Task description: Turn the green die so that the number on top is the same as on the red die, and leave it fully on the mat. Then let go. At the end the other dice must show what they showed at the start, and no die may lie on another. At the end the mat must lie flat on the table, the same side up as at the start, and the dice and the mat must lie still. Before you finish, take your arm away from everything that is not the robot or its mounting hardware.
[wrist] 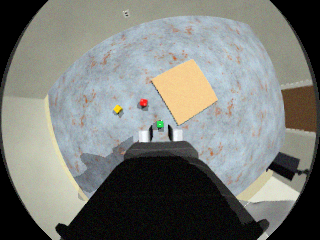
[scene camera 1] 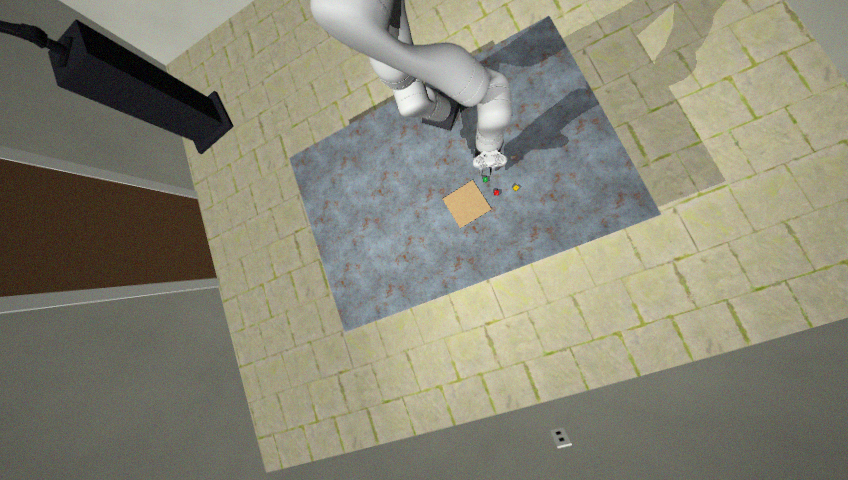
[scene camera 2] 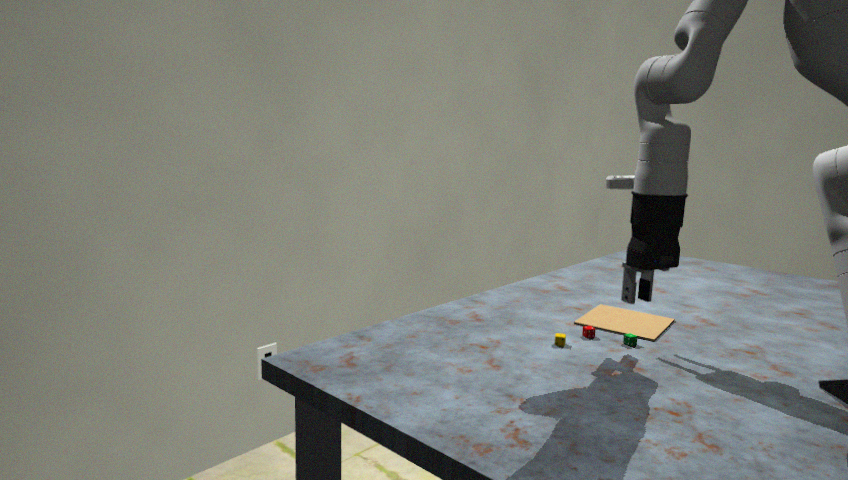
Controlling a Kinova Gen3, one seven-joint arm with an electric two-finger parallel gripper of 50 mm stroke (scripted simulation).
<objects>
tan mat: wrist; scene camera 1; scene camera 2 645, 326
same spot on tan mat: (wrist: 185, 90) = (scene camera 1: 467, 202)
</objects>
